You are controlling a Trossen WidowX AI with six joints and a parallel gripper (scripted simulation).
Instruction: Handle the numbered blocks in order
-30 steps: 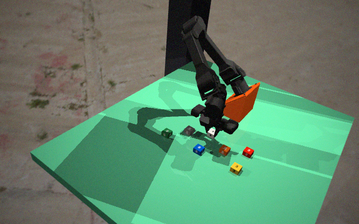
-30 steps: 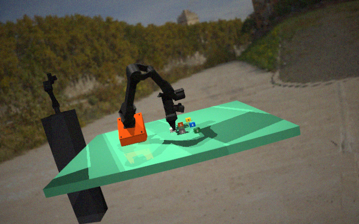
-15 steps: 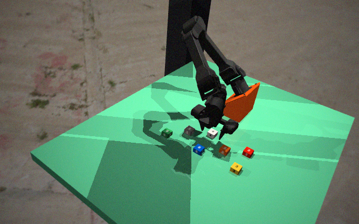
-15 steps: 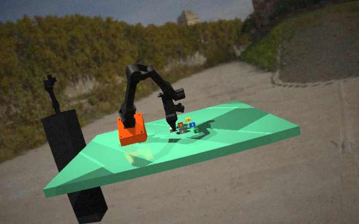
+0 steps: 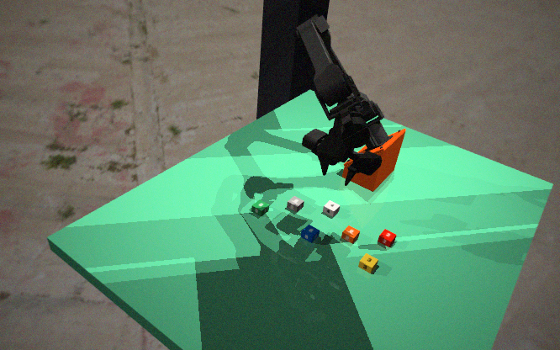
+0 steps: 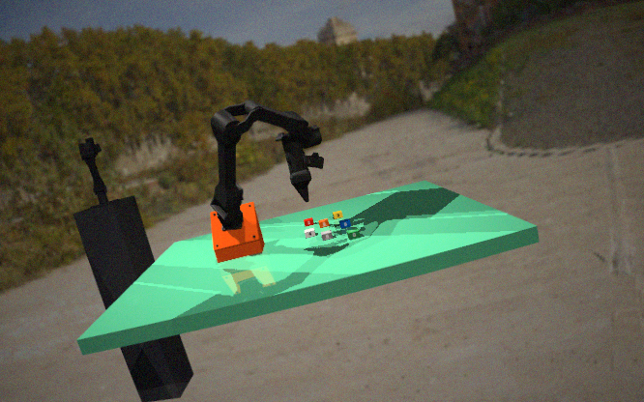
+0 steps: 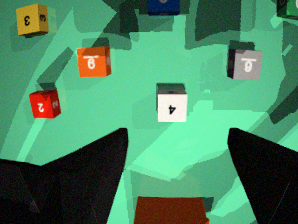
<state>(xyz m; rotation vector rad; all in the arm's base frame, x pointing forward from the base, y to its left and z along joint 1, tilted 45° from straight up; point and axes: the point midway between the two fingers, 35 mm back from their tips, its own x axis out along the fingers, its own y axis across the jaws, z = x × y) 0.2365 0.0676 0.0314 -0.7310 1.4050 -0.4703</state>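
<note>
Now: the grey block 100 mm below my gripper tip, 80 mm to the right of it and 40 mm ahead of it. From my gripper tip the other things lie so: blue block 100 mm below, 100 mm ahead, 20 mm to the left; then orange block 100 mm below, 90 mm to the left, 30 mm ahead; then white block 100 mm below, 20 mm behind.
</note>
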